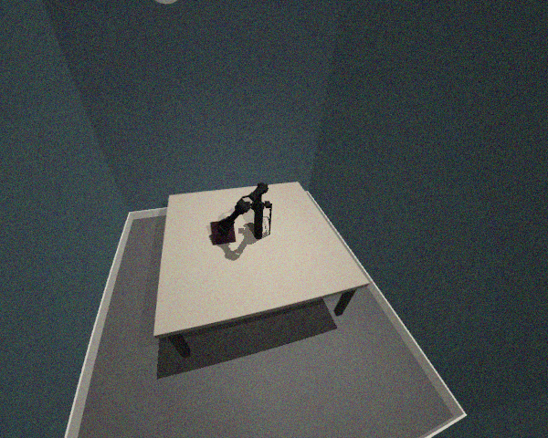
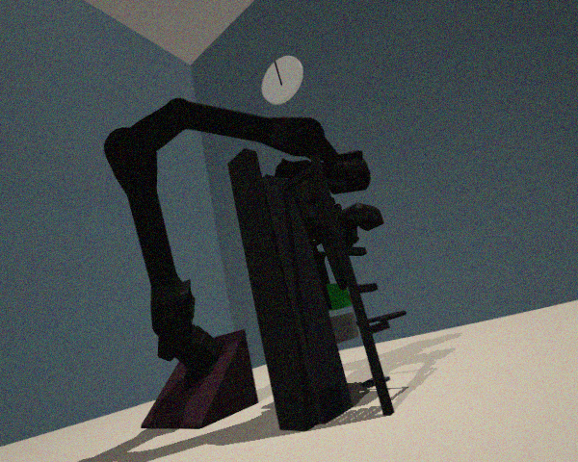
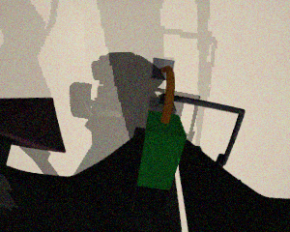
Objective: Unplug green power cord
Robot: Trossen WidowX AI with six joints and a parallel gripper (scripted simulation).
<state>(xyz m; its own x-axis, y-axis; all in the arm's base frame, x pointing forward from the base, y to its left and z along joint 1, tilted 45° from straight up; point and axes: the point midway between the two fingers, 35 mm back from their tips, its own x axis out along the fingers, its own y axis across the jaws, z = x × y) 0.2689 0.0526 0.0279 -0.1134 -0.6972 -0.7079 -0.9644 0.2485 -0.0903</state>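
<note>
Right now my gripper tip is 3 cm to the left of the green plug. From my gripper tip the other things lie so: thin black bar 11 cm to the right, 6 cm ahead, 1 cm above.
</note>
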